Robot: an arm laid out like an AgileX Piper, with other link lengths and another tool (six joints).
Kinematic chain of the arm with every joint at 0, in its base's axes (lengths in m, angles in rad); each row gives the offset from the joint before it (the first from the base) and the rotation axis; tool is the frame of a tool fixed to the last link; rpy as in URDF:
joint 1: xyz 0 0 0.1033 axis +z
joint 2: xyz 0 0 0 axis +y
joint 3: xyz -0.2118 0 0.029 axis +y
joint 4: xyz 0.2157 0 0.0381 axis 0.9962 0 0.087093
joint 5: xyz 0 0 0 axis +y
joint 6: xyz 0.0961 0 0.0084 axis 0.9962 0 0.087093
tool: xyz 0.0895 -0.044 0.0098 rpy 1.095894 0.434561 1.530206
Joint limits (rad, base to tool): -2.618..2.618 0..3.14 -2.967..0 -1.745..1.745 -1.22..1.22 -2.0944..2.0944
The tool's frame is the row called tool.
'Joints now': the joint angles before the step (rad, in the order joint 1, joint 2, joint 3, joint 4, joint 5, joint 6). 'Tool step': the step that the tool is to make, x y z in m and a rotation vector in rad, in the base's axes. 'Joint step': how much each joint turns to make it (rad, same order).
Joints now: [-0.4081, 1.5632, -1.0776, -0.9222, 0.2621, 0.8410]
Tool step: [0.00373, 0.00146, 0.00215, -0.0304, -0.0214, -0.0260]
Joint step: [0.0351, 0.0176, 0.0003, -0.2565, 0.0313, 0.2726]
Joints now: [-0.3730, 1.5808, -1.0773, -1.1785, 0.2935, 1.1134]
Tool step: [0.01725, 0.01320, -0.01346, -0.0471, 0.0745, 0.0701]
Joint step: [0.0566, 0.0629, -0.0155, -0.0677, 0.0187, -0.0010]
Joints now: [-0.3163, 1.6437, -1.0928, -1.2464, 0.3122, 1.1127]
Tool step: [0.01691, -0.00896, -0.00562, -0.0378, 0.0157, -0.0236]
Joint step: [0.0127, 0.1101, -0.0950, -0.0924, 0.0457, 0.0767]
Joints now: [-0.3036, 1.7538, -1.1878, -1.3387, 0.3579, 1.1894]
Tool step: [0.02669, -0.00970, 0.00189, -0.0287, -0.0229, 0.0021]
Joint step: [0.0000, 0.1202, -0.1446, -0.0392, 0.0059, 0.0213]
